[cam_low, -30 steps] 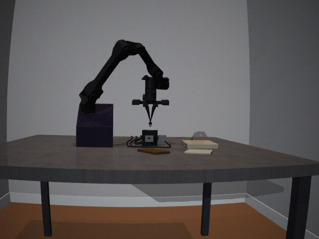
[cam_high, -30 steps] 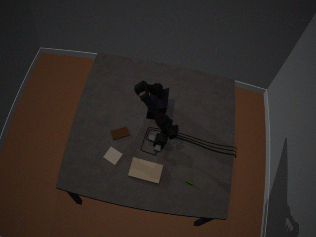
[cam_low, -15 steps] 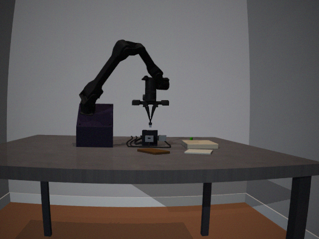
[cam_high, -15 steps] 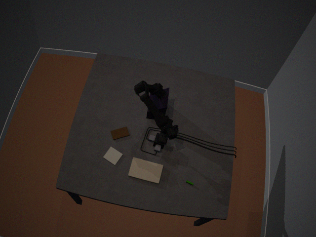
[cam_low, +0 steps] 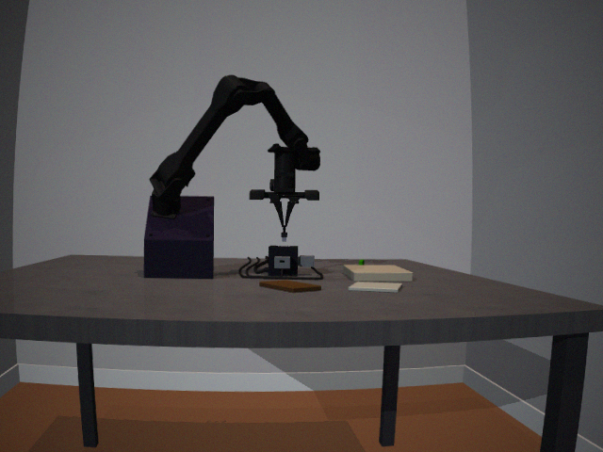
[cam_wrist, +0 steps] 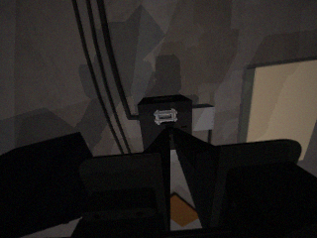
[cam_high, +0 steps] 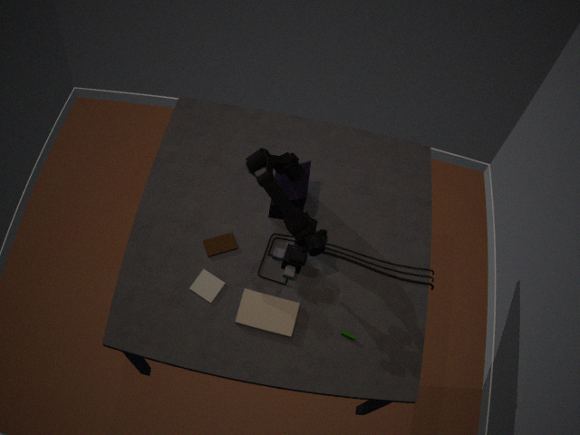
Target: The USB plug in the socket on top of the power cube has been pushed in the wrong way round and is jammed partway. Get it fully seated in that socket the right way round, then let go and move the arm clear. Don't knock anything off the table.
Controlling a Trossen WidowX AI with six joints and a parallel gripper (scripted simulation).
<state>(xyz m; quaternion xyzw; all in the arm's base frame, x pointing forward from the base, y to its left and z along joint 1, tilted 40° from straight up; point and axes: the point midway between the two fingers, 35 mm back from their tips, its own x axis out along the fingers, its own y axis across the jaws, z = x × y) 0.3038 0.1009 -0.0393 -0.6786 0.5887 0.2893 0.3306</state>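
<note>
Now: gripper tip 2 cm above the dark USB plug. Round my gripper tip: large beige slab: 25 cm ahead, 12 cm below, 5 cm to the right; then brown pad: 32 cm to the right, 12 cm below, 2 cm ahead; then light-rimmed socket: 6 cm below.
</note>
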